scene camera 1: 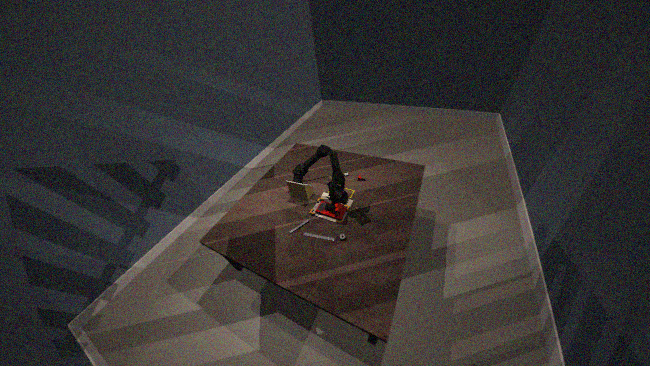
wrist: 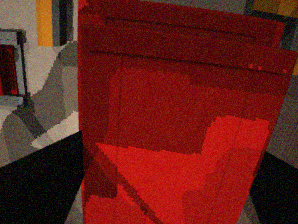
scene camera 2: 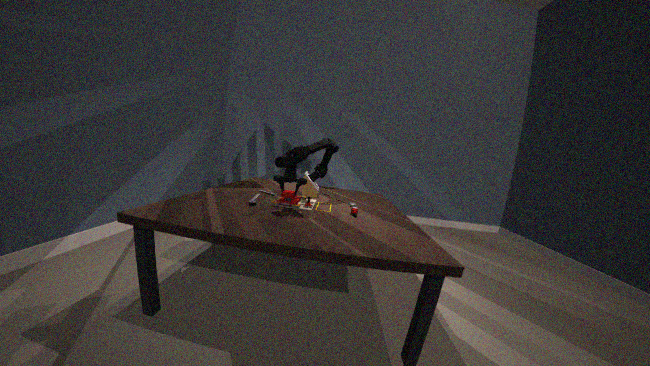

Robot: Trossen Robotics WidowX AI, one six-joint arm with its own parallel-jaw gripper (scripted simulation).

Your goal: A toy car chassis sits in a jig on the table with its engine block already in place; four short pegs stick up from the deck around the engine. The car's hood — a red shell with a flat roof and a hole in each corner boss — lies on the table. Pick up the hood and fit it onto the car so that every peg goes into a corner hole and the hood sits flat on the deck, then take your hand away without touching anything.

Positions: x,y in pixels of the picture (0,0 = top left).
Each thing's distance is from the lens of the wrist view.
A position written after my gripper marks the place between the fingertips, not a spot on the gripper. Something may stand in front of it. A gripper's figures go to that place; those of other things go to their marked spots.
my gripper (wrist: pixel 169 147): 0.10 m
red hood (wrist: pixel 170 119): 0.08 m
